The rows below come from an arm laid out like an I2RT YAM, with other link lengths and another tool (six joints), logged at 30 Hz.
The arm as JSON. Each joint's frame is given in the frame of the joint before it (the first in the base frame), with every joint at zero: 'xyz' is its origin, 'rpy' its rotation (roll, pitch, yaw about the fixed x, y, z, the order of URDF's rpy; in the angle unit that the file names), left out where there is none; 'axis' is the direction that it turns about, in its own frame. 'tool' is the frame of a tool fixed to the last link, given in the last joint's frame.
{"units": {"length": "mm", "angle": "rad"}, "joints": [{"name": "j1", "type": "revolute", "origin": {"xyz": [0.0, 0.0, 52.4]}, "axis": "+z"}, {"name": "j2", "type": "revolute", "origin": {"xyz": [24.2, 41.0, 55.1]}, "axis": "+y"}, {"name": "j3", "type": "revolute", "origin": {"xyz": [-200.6, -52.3, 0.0]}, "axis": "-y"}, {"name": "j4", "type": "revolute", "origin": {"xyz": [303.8, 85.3, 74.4]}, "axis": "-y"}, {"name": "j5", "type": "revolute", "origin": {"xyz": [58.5, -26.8, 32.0]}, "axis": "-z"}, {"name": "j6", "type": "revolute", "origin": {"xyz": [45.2, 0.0, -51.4]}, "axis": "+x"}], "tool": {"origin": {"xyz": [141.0, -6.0, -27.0], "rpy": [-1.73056, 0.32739, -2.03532]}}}
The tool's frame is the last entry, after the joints.
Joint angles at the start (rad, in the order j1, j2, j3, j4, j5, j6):
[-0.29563 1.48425 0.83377 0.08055 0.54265 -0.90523]
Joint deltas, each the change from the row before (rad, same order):
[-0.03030 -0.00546 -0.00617 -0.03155 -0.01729 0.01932]
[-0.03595 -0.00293 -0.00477 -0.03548 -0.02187 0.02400]
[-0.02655 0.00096 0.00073 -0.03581 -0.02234 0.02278]
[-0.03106 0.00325 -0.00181 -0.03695 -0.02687 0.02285]
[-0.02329 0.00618 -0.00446 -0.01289 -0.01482 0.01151]
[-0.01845 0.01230 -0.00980 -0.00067 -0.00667 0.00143]
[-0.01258 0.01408 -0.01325 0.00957 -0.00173 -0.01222]
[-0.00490 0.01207 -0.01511 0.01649 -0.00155 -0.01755]
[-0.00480 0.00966 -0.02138 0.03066 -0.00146 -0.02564]
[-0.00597 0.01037 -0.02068 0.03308 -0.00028 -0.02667]
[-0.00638 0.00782 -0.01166 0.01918 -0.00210 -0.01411]
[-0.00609 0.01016 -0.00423 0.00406 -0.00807 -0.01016]
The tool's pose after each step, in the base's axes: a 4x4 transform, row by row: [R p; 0 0 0 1], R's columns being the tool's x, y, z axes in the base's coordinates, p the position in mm. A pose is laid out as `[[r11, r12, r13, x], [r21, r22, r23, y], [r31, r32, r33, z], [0, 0, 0, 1]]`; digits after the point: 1 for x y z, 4 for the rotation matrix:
[[-0.5003, -0.7988, 0.3342, 400.1], [-0.3228, -0.1861, -0.9280, -206.6], [0.8034, -0.5721, -0.1648, 38.7], [0, 0, 0, 1]]
[[-0.4990, -0.8117, 0.3034, 389.5], [-0.3370, -0.1408, -0.9309, -215.9], [0.7984, -0.5668, -0.2033, 30.5], [0, 0, 0, 1]]
[[-0.4963, -0.8214, 0.2810, 381.6], [-0.3557, -0.1028, -0.9289, -221.3], [0.7920, -0.5609, -0.2412, 23.1], [0, 0, 0, 1]]
[[-0.4921, -0.8324, 0.2549, 371.9], [-0.3777, -0.0596, -0.9240, -227.0], [0.7843, -0.5510, -0.2851, 13.4], [0, 0, 0, 1]]
[[-0.4920, -0.8384, 0.2344, 364.7], [-0.3869, -0.0306, -0.9216, -232.0], [0.7799, -0.5441, -0.3093, 5.9], [0, 0, 0, 1]]
[[-0.4839, -0.8482, 0.2155, 357.3], [-0.3913, -0.0106, -0.9202, -236.0], [0.7828, -0.5296, -0.3267, -3.7], [0, 0, 0, 1]]
[[-0.4669, -0.8604, 0.2044, 350.9], [-0.3929, -0.0053, -0.9196, -238.6], [0.7922, -0.5096, -0.3356, -13.4], [0, 0, 0, 1]]
[[-0.4474, -0.8707, 0.2043, 347.0], [-0.3957, -0.0121, -0.9183, -238.8], [0.8020, -0.4917, -0.3391, -21.9], [0, 0, 0, 1]]
[[-0.4287, -0.8786, 0.2104, 343.5], [-0.3945, -0.0275, -0.9185, -239.4], [0.8127, -0.4768, -0.3348, -29.8], [0, 0, 0, 1]]
[[-0.4112, -0.8856, 0.2157, 340.0], [-0.3906, -0.0426, -0.9196, -240.6], [0.8236, -0.4624, -0.3284, -37.2], [0, 0, 0, 1]]
[[-0.4022, -0.8896, 0.2167, 337.2], [-0.3892, -0.0481, -0.9199, -241.9], [0.8287, -0.4543, -0.3269, -42.2], [0, 0, 0, 1]]
[[-0.3889, -0.8951, 0.2180, 334.9], [-0.3969, -0.0508, -0.9165, -242.2], [0.8314, -0.4430, -0.3355, -47.6], [0, 0, 0, 1]]

